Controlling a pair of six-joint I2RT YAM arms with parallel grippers.
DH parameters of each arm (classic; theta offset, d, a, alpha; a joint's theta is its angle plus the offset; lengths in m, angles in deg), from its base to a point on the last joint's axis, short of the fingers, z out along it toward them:
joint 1: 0 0.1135 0.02 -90
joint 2: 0 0 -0.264 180
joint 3: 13.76 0 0.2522 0
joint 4: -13.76 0 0.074 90
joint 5: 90 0 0 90
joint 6: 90 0.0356 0 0
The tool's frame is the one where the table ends.
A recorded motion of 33 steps. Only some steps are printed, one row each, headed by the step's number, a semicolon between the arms.
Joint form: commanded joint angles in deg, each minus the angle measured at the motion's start. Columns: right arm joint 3, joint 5, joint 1, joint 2, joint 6, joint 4; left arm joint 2, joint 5, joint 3, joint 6, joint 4, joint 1.
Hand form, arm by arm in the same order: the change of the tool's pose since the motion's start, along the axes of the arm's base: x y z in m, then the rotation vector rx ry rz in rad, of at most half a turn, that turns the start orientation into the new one. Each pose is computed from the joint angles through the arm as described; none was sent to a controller.
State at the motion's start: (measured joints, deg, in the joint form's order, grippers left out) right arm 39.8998 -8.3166 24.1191 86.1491 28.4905 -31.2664; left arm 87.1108 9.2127 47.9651 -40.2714 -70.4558 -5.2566
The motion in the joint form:
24: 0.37 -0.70 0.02 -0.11 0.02 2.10; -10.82 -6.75 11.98 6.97 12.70 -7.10
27: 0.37 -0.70 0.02 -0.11 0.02 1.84; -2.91 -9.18 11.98 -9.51 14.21 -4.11
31: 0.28 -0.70 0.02 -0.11 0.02 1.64; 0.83 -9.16 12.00 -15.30 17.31 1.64
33: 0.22 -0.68 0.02 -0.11 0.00 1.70; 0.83 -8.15 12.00 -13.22 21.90 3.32
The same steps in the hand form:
24: 0.0047 0.0027 0.0030 0.0293 -0.0362 0.0029; 0.0369 -0.0289 0.0870 0.0177 -0.6420 -0.2466
27: 0.0043 0.0025 0.0029 0.0274 -0.0320 0.0029; 0.0594 -0.0184 0.0559 0.1114 -0.5102 0.0823
31: 0.0036 0.0022 0.0024 0.0254 -0.0274 0.0029; 0.0748 0.0066 0.0409 0.1479 -0.4847 0.2808
33: 0.0035 0.0021 0.0022 0.0250 -0.0276 0.0031; 0.0838 0.0137 0.0426 0.1209 -0.5623 0.2813

